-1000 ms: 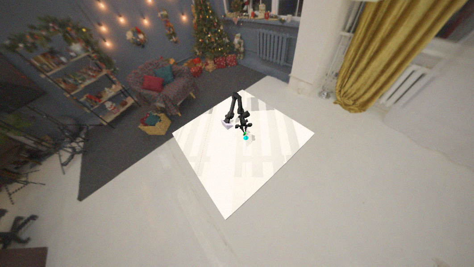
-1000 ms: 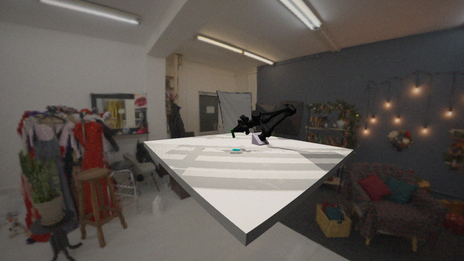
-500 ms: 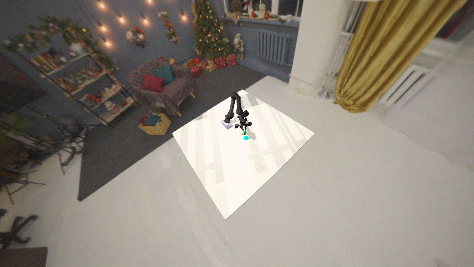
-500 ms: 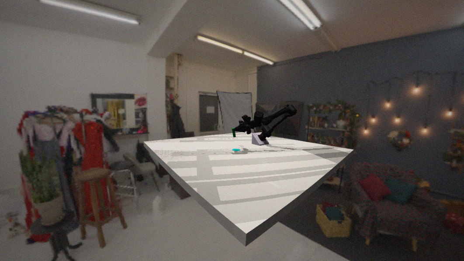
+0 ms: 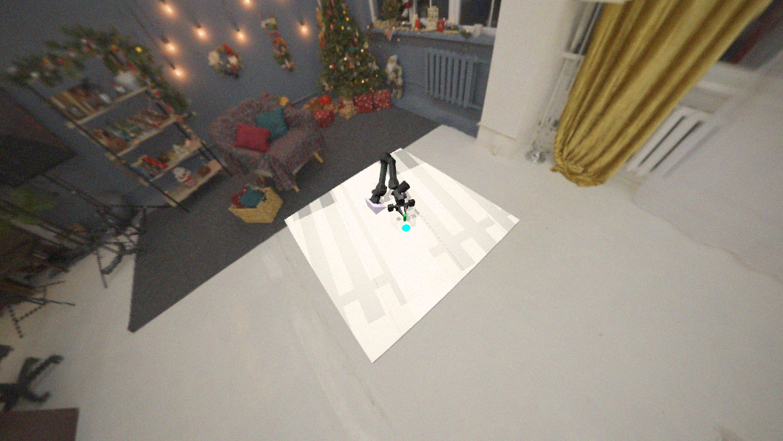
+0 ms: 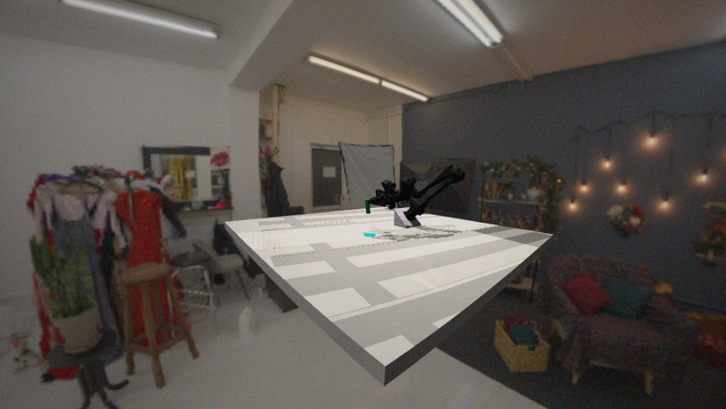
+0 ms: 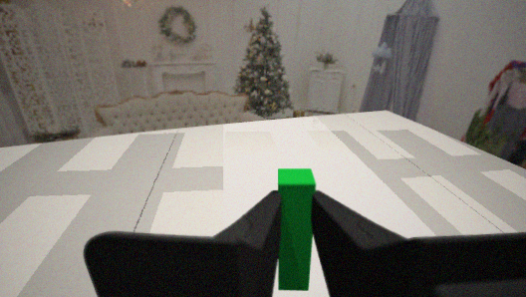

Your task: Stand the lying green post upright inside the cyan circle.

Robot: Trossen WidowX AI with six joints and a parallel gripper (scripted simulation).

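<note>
The cyan circle lies 16 cm below my gripper tip, 1 cm to the left of it and 1 cm behind it. Round my gripper tip: green post 2 cm below.
</note>
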